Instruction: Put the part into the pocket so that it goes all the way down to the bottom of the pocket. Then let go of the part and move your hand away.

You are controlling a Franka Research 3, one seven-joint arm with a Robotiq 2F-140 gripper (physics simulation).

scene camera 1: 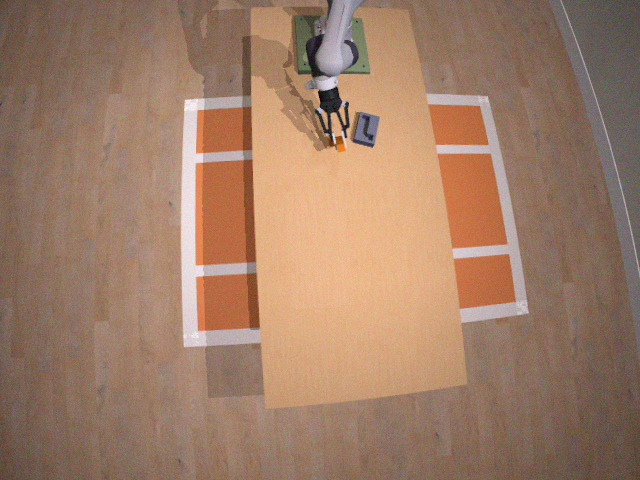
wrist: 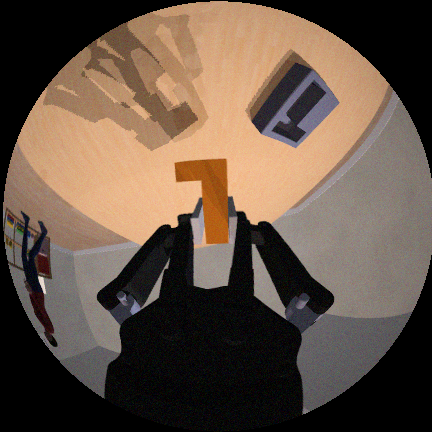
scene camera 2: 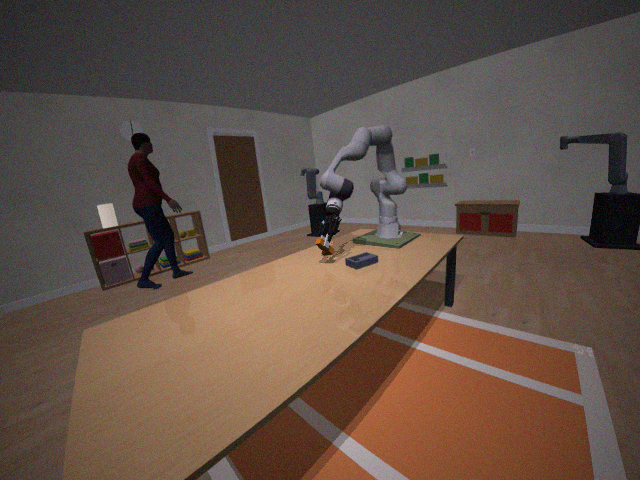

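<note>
The orange part (scene camera 1: 340, 144) (scene camera 2: 325, 246) (wrist: 216, 200) is angular, with a long bar and a short arm to one side at its far end in the wrist view. My gripper (scene camera 1: 339, 139) (scene camera 2: 324, 242) (wrist: 215, 206) is shut on its long bar and holds it above the table, with its shadow apart from it. The hand is strongly tilted. The blue-grey block (scene camera 1: 375, 127) (scene camera 2: 361, 260) (wrist: 320, 116) lies on the table to the right of the gripper in scene camera 1. Its dark, stepped pocket opens upward. The part is beside the block, apart from it. The pocket's bottom is too dark to judge.
The wooden table (scene camera 1: 356, 258) (scene camera 2: 206, 335) bears the block. The green base plate (scene camera 1: 305, 64) (scene camera 2: 372, 241) of the arm is at the table's back. A person (scene camera 2: 149, 206) stands by a low shelf unit beyond the table. Other robot arms stand farther back in the room.
</note>
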